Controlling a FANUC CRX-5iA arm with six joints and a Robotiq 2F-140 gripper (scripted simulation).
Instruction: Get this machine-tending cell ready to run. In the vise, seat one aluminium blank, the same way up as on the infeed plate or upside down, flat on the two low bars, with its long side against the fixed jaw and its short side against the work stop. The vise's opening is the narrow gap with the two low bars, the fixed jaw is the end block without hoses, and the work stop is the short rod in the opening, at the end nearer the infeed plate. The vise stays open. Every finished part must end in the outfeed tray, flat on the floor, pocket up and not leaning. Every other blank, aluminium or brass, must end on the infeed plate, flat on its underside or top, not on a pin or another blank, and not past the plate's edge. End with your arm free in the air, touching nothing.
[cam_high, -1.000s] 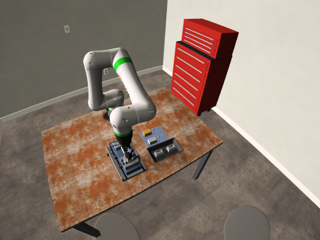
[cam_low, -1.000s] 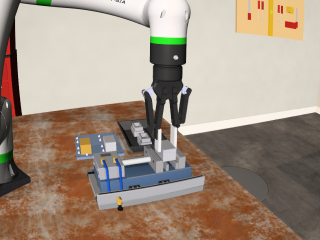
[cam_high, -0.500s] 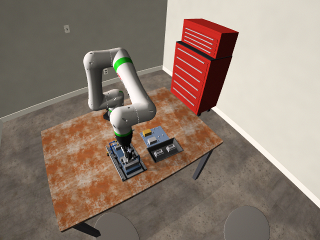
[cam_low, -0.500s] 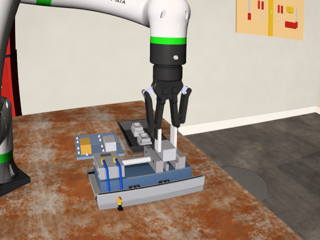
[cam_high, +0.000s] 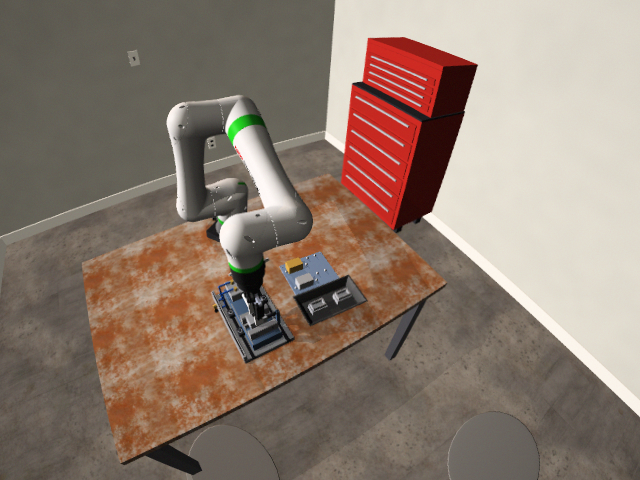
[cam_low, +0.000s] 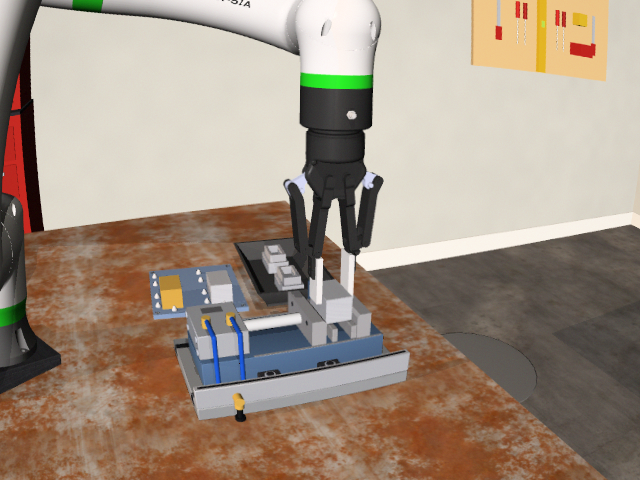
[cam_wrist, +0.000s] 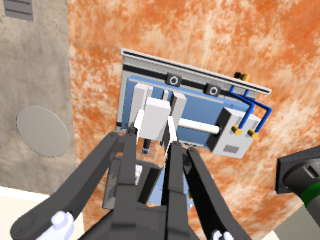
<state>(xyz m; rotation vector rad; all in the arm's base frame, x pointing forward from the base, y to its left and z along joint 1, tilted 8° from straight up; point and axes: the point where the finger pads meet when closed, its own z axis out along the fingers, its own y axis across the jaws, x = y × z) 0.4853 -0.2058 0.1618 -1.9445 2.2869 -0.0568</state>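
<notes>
Now: hand 100 mm above the vise, 70 mm past it and 20 mm to the right of it. Also, from my hand: brass blank 280 mm to the left, 160 mm behind, 110 mm below.
</notes>
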